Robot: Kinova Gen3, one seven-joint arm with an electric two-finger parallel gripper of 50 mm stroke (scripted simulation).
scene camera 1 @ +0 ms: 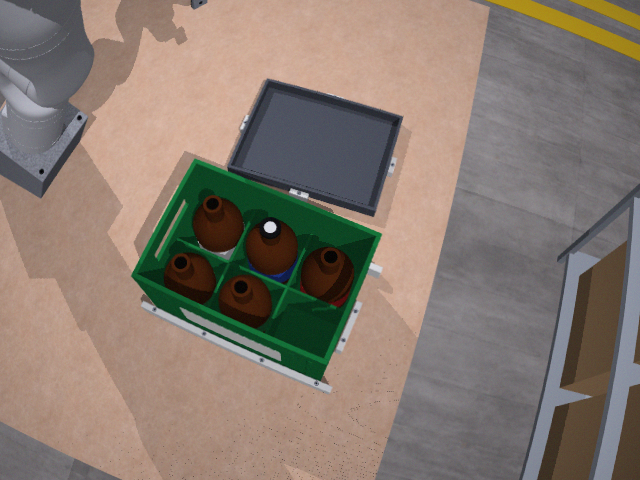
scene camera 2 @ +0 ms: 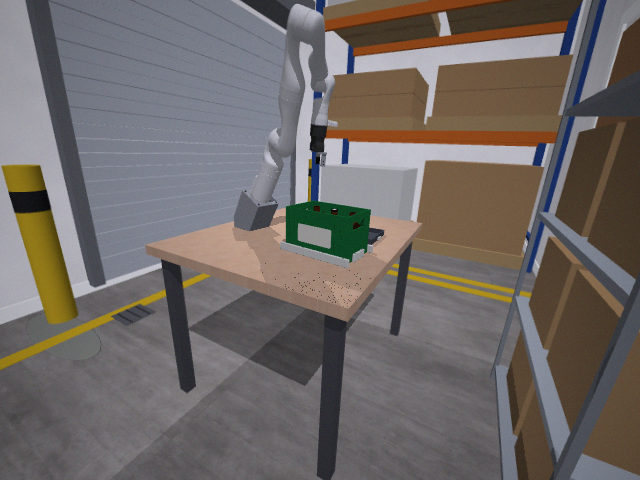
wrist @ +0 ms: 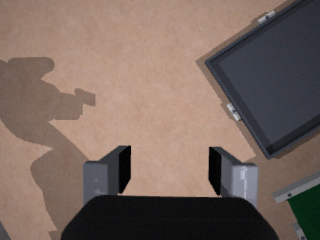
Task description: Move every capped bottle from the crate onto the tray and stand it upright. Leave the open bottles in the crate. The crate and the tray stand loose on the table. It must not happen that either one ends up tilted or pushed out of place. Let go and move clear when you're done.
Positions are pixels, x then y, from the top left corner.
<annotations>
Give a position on a green crate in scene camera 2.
At 333, 234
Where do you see a dark grey tray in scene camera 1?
At 334, 145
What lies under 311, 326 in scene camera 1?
A green crate.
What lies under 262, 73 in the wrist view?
A dark grey tray.
</annotations>
